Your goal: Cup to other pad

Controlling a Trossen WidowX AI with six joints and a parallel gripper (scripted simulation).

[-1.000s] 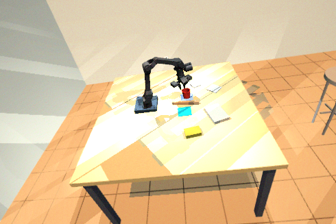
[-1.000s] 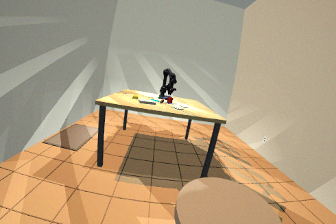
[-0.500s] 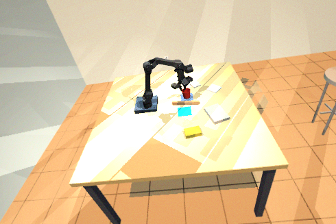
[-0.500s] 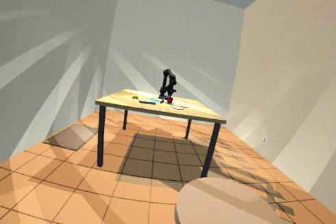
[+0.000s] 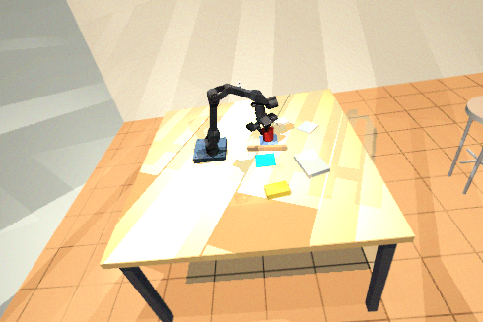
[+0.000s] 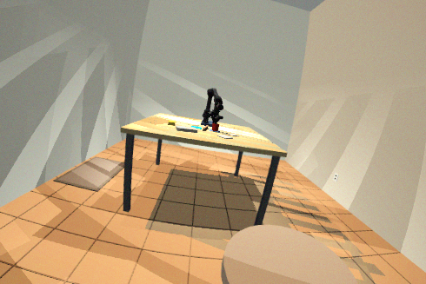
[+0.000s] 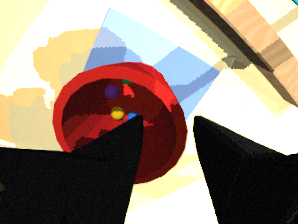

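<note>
My gripper tip is 20 mm short of the red cup, 10 mm to the right of it and 20 mm above it. Also, from my gripper tip: bright cyan pad: 180 mm to the right, 70 mm below; pale blue pad: 20 mm ahead, 10 mm to the left, 70 mm below; wooden stick: 10 mm ahead, 80 mm to the right, 60 mm below.
</note>
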